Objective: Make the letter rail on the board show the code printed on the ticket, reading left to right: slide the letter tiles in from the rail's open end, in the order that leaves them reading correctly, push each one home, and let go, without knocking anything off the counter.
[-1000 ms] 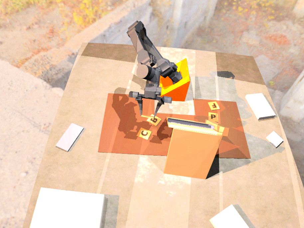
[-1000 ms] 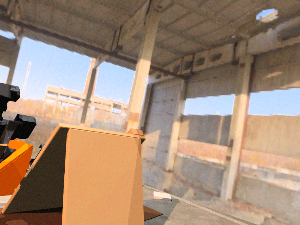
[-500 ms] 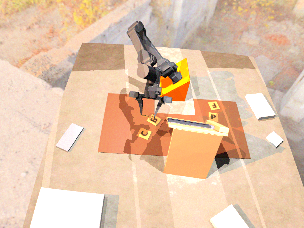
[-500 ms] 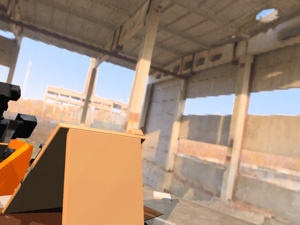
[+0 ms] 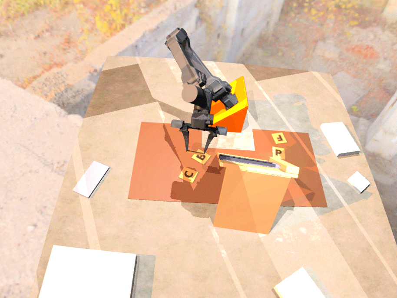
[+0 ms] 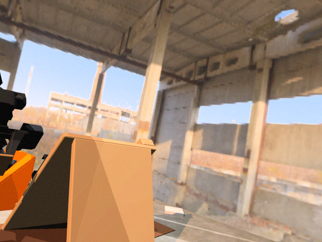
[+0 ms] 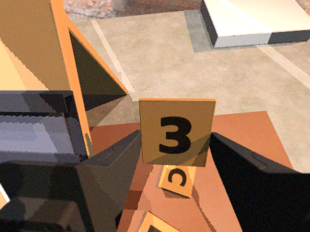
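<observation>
My gripper tip is 170 mm to the right of the white ticket, 70 mm above it and 10 mm past it. From my gripper tip the other things lie so: orange mat: 180 mm below, 170 mm to the left, 110 mm behind; then grey slab: 390 mm to the right, 180 mm below, 40 mm behind.
</observation>
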